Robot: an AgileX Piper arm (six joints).
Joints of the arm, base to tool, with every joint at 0 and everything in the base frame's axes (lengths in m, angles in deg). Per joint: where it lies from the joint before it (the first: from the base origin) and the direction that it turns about. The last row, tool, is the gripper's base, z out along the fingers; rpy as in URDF.
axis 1: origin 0.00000 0.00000 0.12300 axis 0 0 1
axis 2: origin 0.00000 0.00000 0.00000 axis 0 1 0
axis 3: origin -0.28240 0.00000 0.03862 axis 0 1 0
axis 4: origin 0.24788 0.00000 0.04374 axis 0.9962 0 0.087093
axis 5: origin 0.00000 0.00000 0.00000 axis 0 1 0
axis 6: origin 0.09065 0.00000 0.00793 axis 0.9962 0 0.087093
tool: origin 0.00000 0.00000 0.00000 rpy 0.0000 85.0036 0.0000
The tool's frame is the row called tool.
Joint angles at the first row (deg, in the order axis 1, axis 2, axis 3, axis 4, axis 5, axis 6):
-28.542, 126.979, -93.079, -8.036, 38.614, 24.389
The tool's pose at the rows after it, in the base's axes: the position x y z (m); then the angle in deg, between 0 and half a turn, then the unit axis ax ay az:
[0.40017 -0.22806 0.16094 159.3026 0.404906 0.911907 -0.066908]
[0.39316 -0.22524 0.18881 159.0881 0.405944 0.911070 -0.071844]
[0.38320 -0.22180 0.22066 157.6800 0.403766 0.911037 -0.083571]
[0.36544 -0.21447 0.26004 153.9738 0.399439 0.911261 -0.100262]
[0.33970 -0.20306 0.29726 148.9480 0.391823 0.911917 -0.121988]
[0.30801 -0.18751 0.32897 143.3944 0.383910 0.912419 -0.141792]
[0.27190 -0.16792 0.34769 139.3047 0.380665 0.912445 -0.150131]
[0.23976 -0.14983 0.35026 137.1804 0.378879 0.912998 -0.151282]
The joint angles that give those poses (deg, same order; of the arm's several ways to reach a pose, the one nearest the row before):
-28.541, 124.537, -93.955, -8.413, 43.395, 24.390
-28.542, 121.009, -94.323, -8.651, 47.040, 24.204
-28.541, 116.685, -94.205, -9.744, 49.756, 24.071
-28.542, 110.068, -92.083, -11.347, 50.416, 23.974
-28.542, 101.925, -87.674, -13.550, 48.934, 23.974
-28.542, 92.879, -81.873, -15.446, 46.413, 23.974
-28.543, 83.547, -74.706, -16.049, 44.379, 23.973
-28.542, 75.631, -67.273, -16.050, 42.710, 23.975

